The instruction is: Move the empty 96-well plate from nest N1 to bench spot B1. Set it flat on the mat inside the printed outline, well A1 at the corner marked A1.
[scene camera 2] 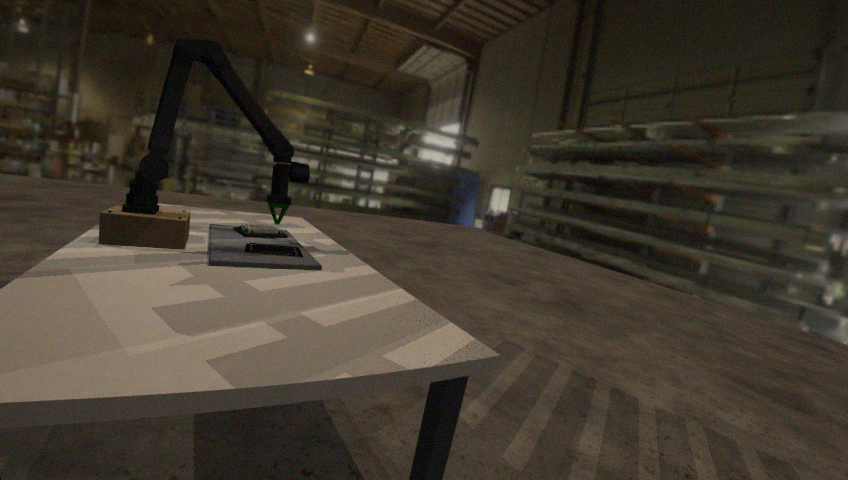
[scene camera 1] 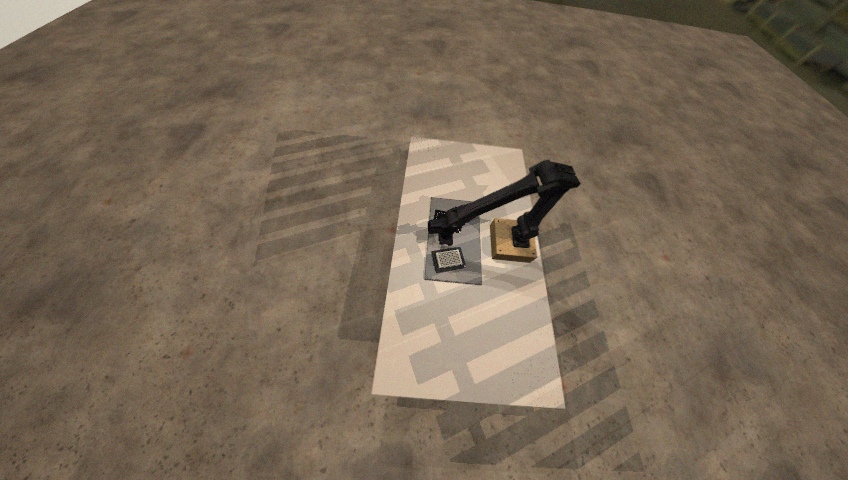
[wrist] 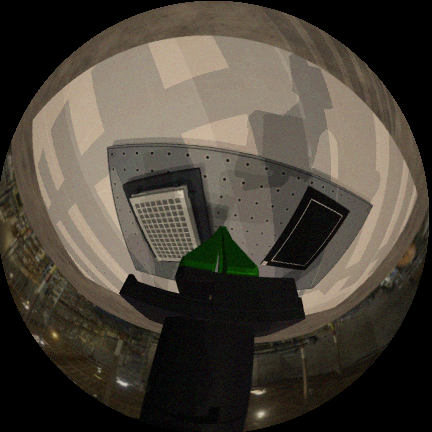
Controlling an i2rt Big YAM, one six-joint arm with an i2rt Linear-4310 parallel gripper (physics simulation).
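Seen in the pictures: gripper, fingertip midpoint: (scene camera 2: 277,224) (scene camera 1: 442,242) (wrist: 221,230); arm's base, origin of the base link: (scene camera 2: 141,210) (scene camera 1: 519,237).
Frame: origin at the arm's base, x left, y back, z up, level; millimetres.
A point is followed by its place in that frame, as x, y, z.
Note:
The white 96-well plate (scene camera 1: 448,258) {141, -385, -45} (scene camera 2: 261,228) {110, -378, -43} (wrist: 166,222) {139, -400, -43} lies in the dark nest (scene camera 1: 435,262) (wrist: 199,200), apart from the gripper. I cannot tell whether it is fully seated. My gripper (scene camera 1: 446,241) {65, -423, -15} (scene camera 2: 277,222) {65, -423, -15} (wrist: 221,230) {65, -423, -15} is shut, with its green fingertips together and nothing between them. It points down above the board, between the nest and the black mat (scene camera 2: 273,249) {-107, -387, -67} (wrist: 307,232) {-93, -402, -67}. The mat has a thin pale printed outline (wrist: 291,230) {-56, -402, -66} and a small white mark by one corner. In scene camera 1 the arm partly hides the mat and the fingertips are hidden.
The grey perforated board (scene camera 1: 471,270) {189, -257, -68} (scene camera 2: 226,255) {-203, -243, -69} (wrist: 240,200) {42, -437, -68} carries the nest and mat on the pale table (scene camera 1: 505,333) {489, -96, -82} (scene camera 2: 238,350) {-709, -231, -82}. The arm stands on a wooden block (scene camera 1: 502,240) {27, -99, -2} (scene camera 2: 142,231) {-110, -21, -39} beside the board. Striped shadows cross the table.

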